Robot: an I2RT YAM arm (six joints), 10 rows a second.
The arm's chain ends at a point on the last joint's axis. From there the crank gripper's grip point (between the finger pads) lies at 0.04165 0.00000 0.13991 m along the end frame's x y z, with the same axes.
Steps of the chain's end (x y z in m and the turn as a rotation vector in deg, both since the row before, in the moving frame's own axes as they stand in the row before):
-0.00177 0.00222 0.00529 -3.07 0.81 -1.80
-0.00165 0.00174 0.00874 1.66 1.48 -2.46
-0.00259 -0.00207 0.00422 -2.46 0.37 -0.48
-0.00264 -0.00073 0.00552 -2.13 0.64 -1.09
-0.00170 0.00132 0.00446 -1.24 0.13 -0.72
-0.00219 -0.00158 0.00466 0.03 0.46 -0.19
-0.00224 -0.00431 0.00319 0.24 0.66 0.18
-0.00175 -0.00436 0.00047 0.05 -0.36 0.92
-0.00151 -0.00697 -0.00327 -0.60 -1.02 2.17
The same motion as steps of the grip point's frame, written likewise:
0.00030 0.00836 0.00452 -3.07 0.81 -1.80
0.00182 -0.00416 0.00753 1.66 1.48 -2.46
-0.00166 0.00358 0.00383 -2.46 0.37 -0.48
-0.00104 0.00365 0.00496 -2.13 0.64 -1.09
-0.00137 0.00382 0.00434 -1.24 0.13 -0.72
-0.00107 -0.00179 0.00432 0.03 0.46 -0.19
-0.00063 -0.00476 0.00270 0.24 0.66 0.18
-0.00263 -0.00382 0.00073 0.05 -0.36 0.92
-0.00406 -0.00397 -0.00257 -0.60 -1.02 2.17

